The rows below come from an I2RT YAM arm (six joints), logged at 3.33 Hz.
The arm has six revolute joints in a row. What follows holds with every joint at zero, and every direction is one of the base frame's. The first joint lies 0.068 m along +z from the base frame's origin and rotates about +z. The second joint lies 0.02 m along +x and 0.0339 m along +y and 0.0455 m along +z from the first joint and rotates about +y. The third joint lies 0.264 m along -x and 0.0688 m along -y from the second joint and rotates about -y. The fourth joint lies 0.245 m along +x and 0.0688 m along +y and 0.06 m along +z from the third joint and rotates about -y. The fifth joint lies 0.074 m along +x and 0.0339 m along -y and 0.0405 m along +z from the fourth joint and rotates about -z. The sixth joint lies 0.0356 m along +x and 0.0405 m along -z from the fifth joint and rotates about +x. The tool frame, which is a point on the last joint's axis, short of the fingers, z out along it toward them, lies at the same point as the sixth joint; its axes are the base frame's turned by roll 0, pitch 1.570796 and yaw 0 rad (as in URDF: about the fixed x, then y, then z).
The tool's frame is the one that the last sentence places.
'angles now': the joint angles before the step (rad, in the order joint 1, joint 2, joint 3, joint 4, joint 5, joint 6). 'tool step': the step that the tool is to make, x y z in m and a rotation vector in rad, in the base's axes. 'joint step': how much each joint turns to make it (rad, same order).
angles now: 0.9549 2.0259 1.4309 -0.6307 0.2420 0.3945
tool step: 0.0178 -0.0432 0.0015 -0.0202 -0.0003 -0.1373
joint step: -0.1001 -0.0723 -0.0962 0.0002 0.0242 0.0320
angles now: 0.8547 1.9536 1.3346 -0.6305 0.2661 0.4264
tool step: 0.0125 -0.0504 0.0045 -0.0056 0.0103 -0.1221
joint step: -0.1184 -0.0946 -0.1087 0.0016 -0.0021 0.0047
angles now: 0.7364 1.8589 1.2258 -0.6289 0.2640 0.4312
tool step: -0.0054 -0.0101 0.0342 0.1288 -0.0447 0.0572
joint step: -0.0199 -0.1245 -0.0303 0.0354 -0.0901 -0.0486
